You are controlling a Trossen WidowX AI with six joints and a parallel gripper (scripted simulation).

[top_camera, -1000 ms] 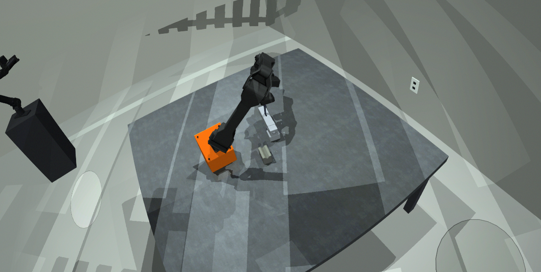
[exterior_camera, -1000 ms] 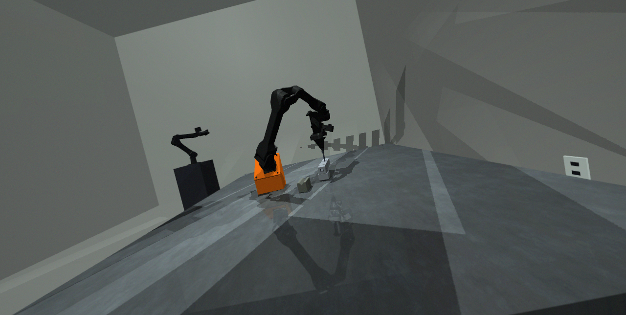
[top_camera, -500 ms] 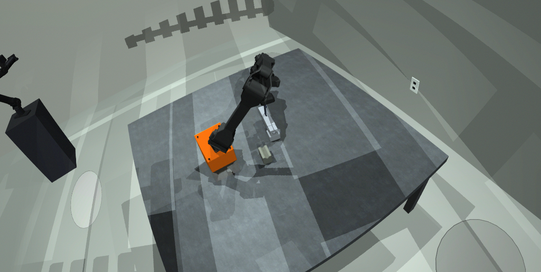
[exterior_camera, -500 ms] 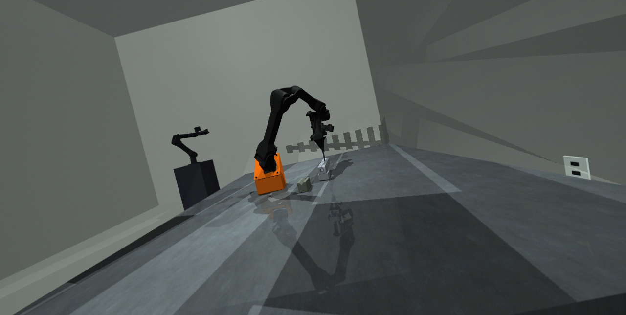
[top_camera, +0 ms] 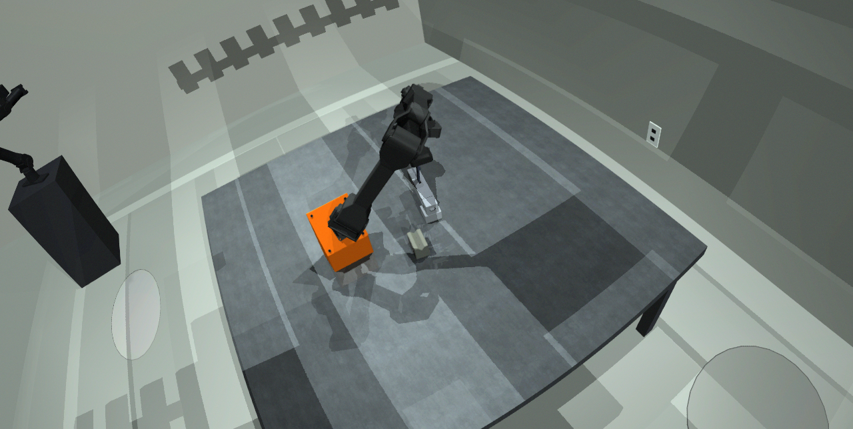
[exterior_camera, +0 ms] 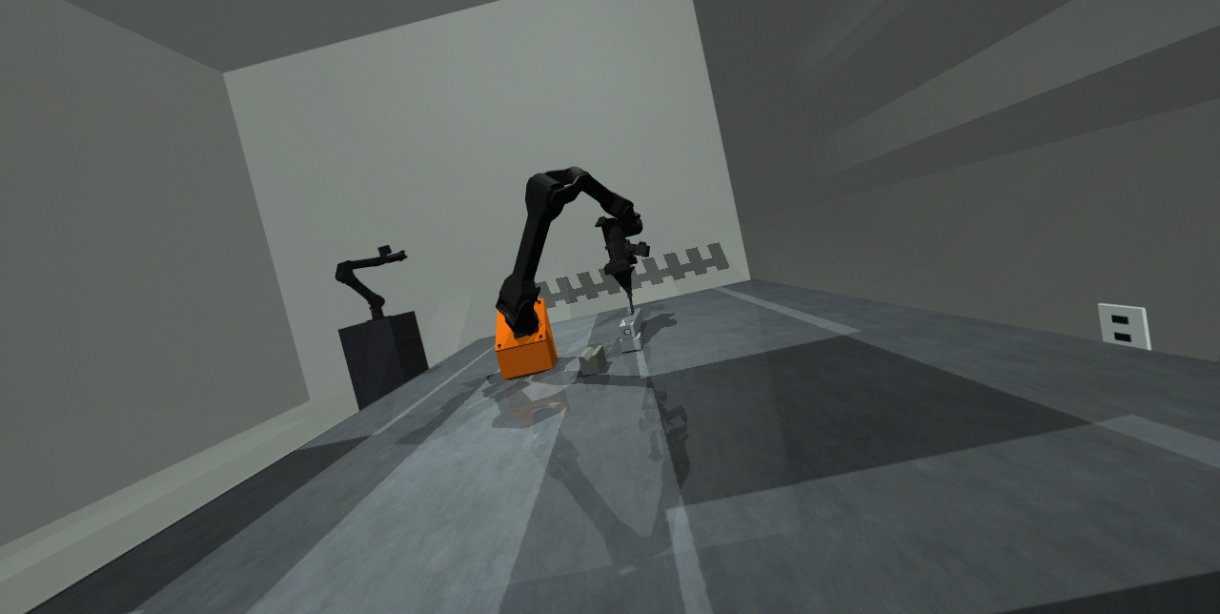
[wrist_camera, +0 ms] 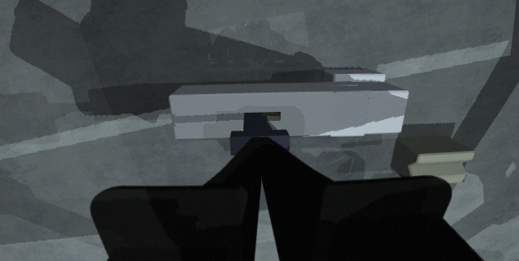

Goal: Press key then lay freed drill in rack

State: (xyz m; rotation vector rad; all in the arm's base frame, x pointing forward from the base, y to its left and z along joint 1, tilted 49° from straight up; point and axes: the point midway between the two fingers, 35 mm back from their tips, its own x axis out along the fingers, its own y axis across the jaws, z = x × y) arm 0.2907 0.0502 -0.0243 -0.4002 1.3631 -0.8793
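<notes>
Right now my gripper tip is 30 mm above the dark blue key. Also, from my gripper tip: drill 80 mm below, 50 mm to the right, 20 mm behind; then grooved rack 170 mm to the right, 140 mm behind, 110 mm below; then light-grey block 80 mm below, 30 mm to the right, 10 mm behind.
</notes>
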